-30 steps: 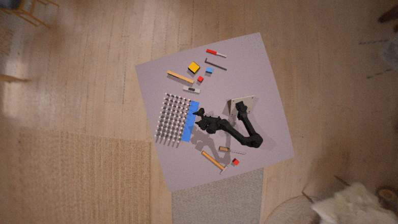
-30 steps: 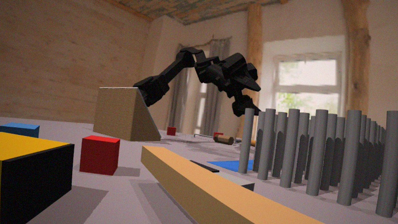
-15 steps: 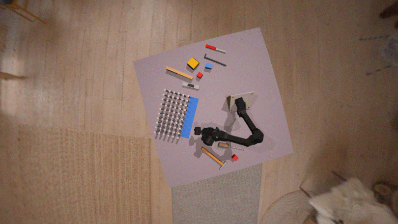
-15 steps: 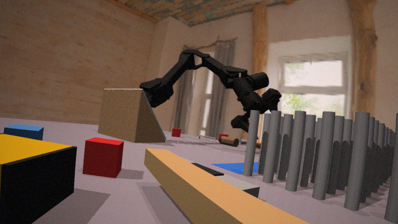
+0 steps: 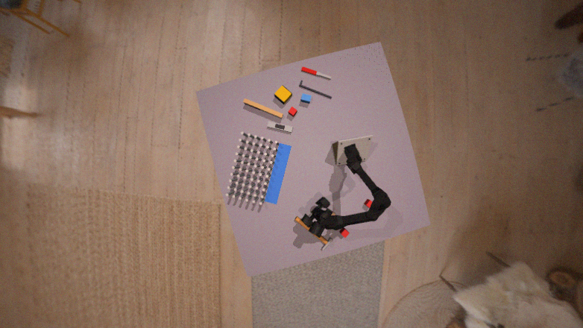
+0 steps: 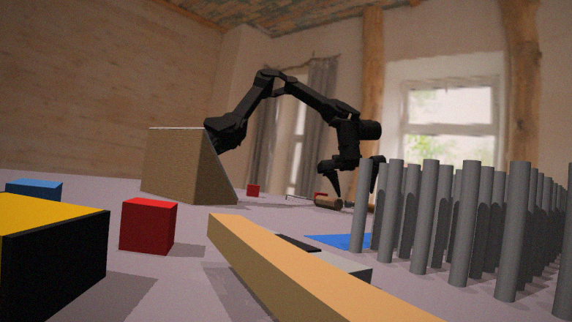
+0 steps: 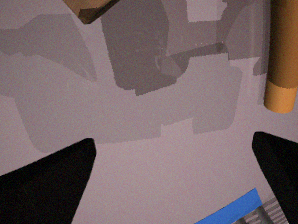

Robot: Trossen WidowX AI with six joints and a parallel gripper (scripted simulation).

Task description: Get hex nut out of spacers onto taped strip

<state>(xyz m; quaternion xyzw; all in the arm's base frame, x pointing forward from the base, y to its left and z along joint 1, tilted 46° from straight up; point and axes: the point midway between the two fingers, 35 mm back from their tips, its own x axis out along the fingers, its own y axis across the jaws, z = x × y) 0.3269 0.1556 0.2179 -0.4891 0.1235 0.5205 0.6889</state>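
The wooden-handled file lies 18 cm behind my gripper tip, 14 cm to the left of it and 4 cm below it. Also, from my gripper tip: blue taped strip 12 cm ahead, 27 cm to the right, 5 cm below; then hex nut 24 cm ahead, 40 cm to the right, 5 cm below; then grey bar 55 cm to the right, 4 cm below.
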